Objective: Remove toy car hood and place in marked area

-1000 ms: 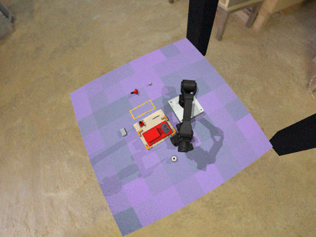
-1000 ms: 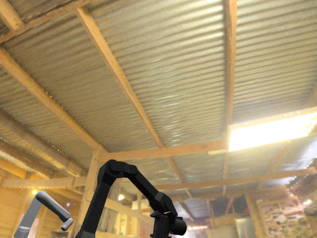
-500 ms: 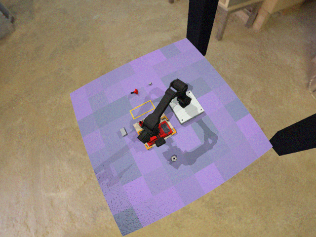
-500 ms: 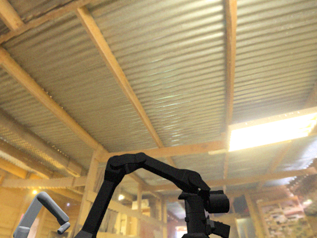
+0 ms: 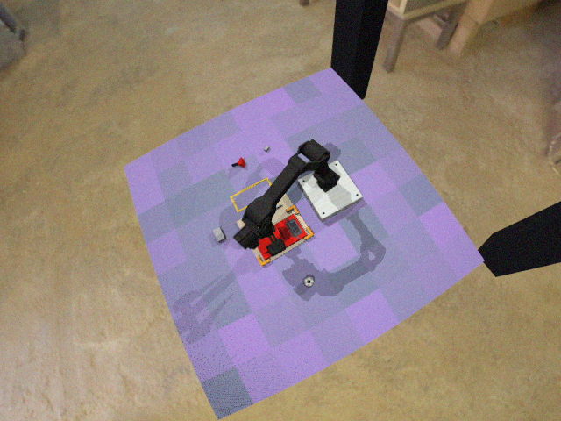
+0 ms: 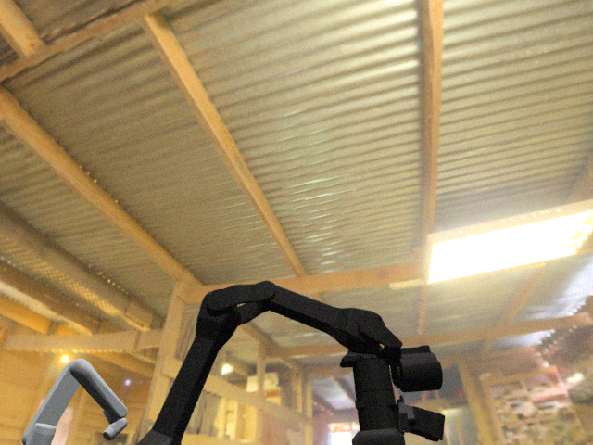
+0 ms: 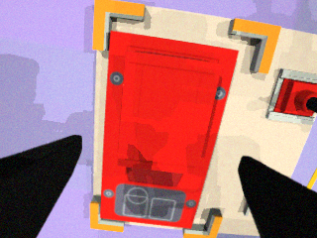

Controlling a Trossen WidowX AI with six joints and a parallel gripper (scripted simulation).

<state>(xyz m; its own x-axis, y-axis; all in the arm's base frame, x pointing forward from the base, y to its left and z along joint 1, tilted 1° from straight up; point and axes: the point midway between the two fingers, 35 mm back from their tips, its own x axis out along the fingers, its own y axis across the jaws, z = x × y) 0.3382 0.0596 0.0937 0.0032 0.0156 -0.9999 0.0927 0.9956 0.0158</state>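
Right now the red hood is 60 mm below my gripper tip. The rest, counted from my gripper tip: grey piece: 250 mm behind, 390 mm to the right, 100 mm below.
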